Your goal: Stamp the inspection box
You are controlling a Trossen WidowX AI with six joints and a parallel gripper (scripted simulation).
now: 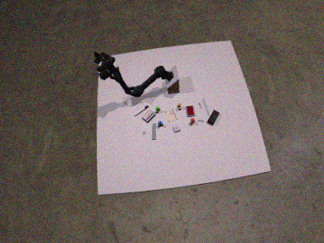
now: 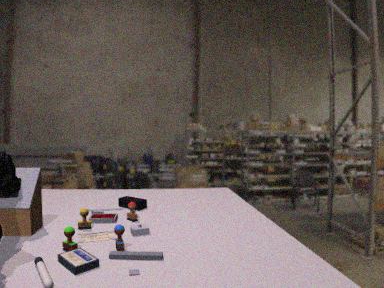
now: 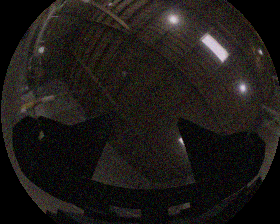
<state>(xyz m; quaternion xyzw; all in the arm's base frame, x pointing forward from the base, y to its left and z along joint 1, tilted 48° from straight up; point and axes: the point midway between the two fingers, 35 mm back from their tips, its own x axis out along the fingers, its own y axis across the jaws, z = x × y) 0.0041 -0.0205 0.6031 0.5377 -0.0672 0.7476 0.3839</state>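
Now: the green-knobbed stamp 240 mm ahead of my gripper tip, 320 mm to the left of it and 530 mm below it. Round my gripper tip: labelled box 280 mm ahead, 240 mm to the left, 540 mm below; white cylinder 200 mm ahead, 210 mm to the left, 540 mm below; blue-knobbed stamp 370 mm ahead, 320 mm to the left, 530 mm below.
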